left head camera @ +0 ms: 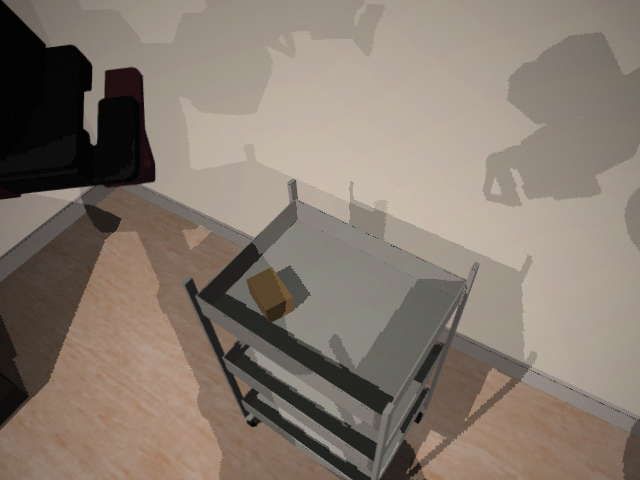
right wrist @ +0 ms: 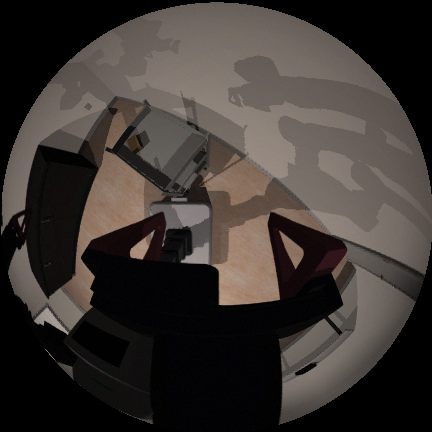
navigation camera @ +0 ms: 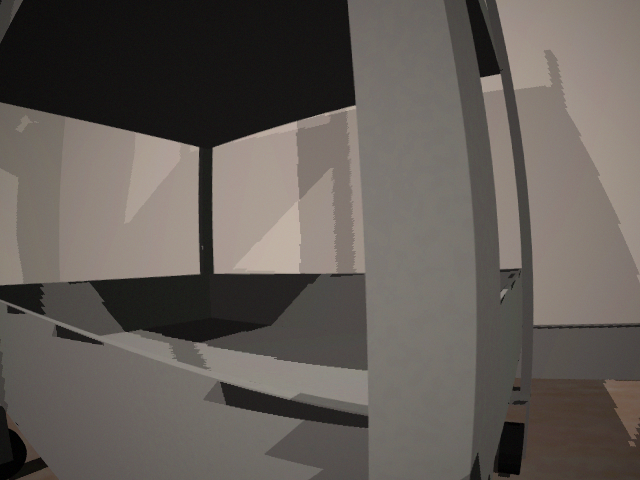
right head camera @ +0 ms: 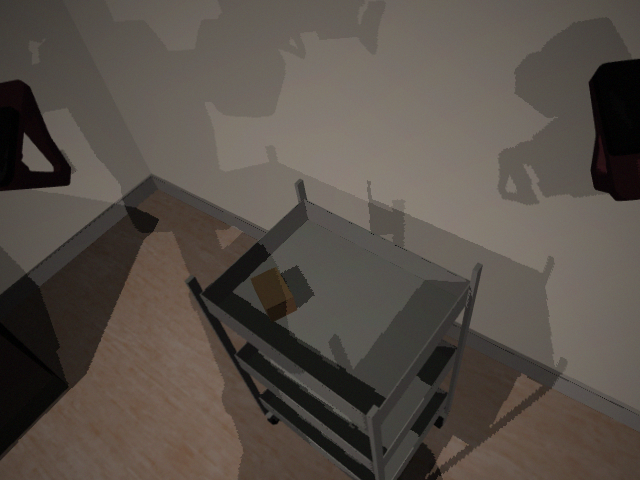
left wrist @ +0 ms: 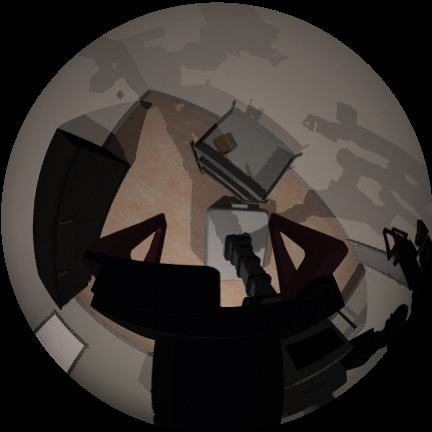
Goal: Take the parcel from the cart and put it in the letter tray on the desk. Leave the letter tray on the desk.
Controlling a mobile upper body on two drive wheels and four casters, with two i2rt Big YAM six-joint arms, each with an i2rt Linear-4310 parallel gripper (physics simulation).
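Places are measured from the left arm's base along level axes (x ahead, y left, z up), in metres.
Pixels of known places: left gripper, fingertip midpoint: [left head camera: 85, 180] [right wrist: 28, 210] [right head camera: 12, 184] [left wrist: 217, 218]; right gripper, fingertip midpoint: [right wrist: 216, 217] [left wrist: 387, 228].
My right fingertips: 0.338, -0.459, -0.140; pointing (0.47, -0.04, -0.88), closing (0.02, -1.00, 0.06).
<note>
Behind a point stands the place of what it marks, as x, y, z.
The brown parcel [left head camera: 268, 291] @(0.645, -0.040, -0.697) [right head camera: 272, 291] @(0.643, -0.045, -0.697) [left wrist: 223, 144] @(0.644, -0.045, -0.697) [right wrist: 135, 143] @(0.643, -0.061, -0.697) lies in the top tray of the grey three-tier cart [left head camera: 381, 439] @(0.364, -0.245, -0.747) [right head camera: 376, 439] @(0.367, -0.252, -0.740) [left wrist: 257, 150] @(0.651, -0.232, -0.747) [right wrist: 167, 135] @(0.688, -0.226, -0.747) [navigation camera: 418, 232], near its left corner in the head views. My left gripper [left head camera: 147, 165] [right head camera: 63, 176] [left wrist: 217, 218] @(0.349, -0.002, -0.129) is open and empty, up and left of the cart in the head views. My right gripper [right head camera: 615, 188] [right wrist: 216, 217] @(0.338, -0.459, -0.140) is open and empty, up and right of the cart in the right head view. Both are apart from the parcel. The letter tray does not show; I cannot tell which furniture is the desk.
A dark cabinet with handles [left wrist: 87, 220] @(0.175, 1.153, -1.008) [right wrist: 62, 215] @(0.218, 1.127, -0.967) stands at the left in the wrist views. My light grey base [left wrist: 215, 250] @(-0.030, -0.052, -1.150) [right wrist: 202, 240] @(0.016, -0.417, -1.150) is close to the cart's near corner. Walls stand behind the cart. A light-coloured table [right wrist: 320, 350] shows at the lower right in the right wrist view.
</note>
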